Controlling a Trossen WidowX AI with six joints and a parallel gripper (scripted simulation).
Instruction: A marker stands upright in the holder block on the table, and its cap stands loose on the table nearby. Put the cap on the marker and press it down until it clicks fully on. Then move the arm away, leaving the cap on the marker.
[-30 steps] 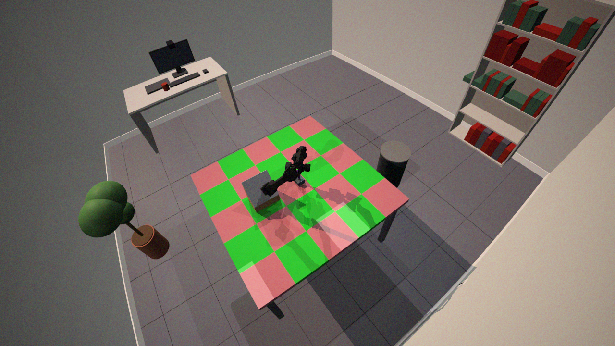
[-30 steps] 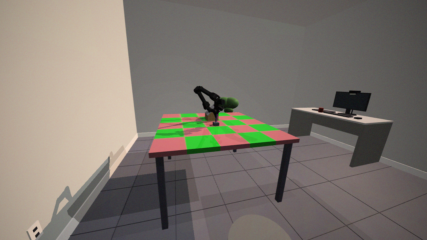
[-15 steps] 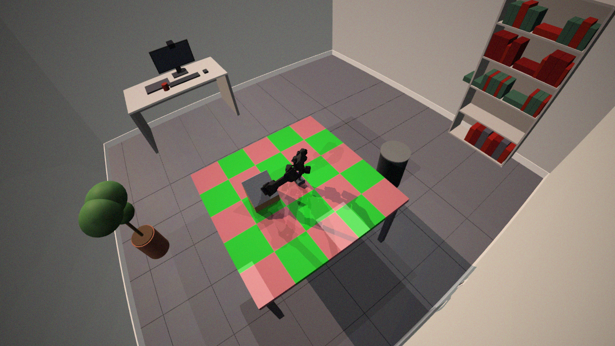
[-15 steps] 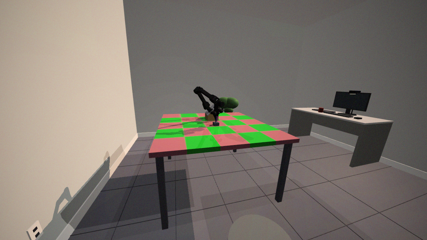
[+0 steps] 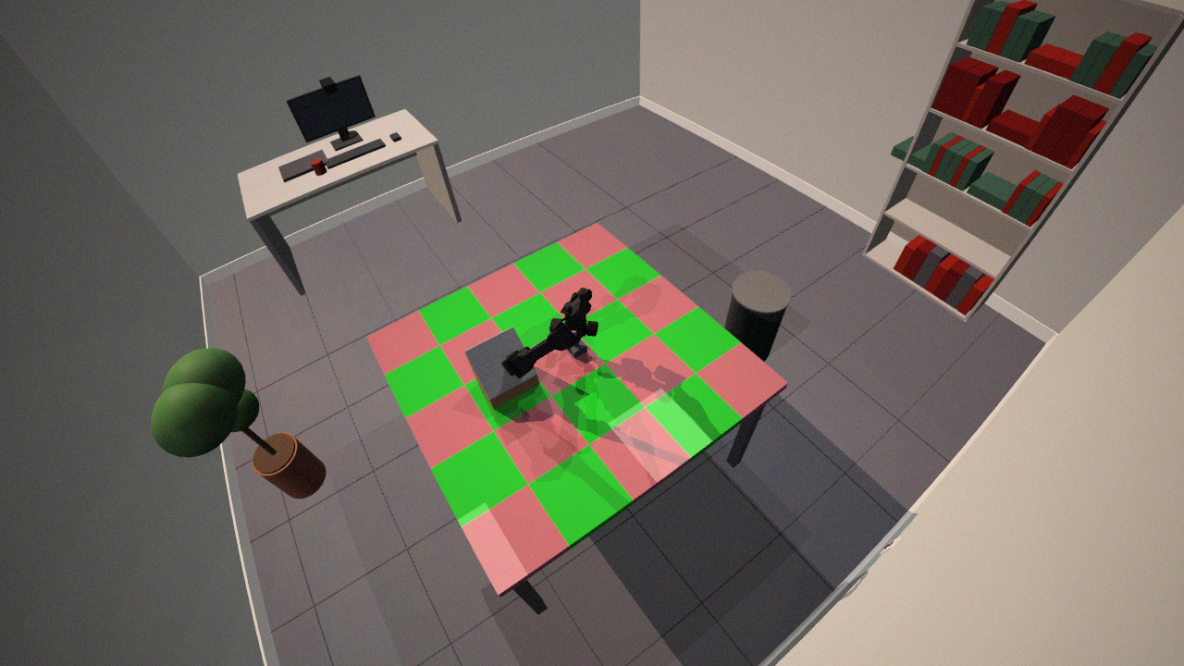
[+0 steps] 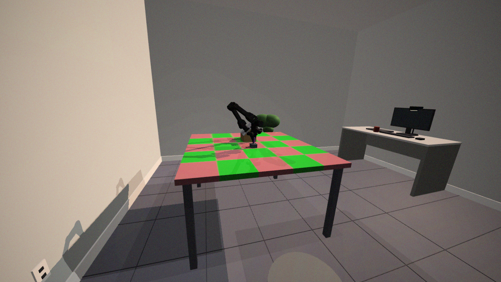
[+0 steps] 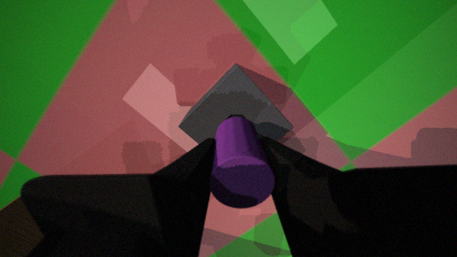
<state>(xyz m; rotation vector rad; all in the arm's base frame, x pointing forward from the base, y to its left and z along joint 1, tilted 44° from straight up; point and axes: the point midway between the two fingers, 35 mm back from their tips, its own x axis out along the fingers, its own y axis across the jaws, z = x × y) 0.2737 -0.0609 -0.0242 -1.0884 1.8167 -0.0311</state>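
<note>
My gripper tip is now 10 mm below the purple cap. Round my gripper tip: holder block 50 mm below.
</note>
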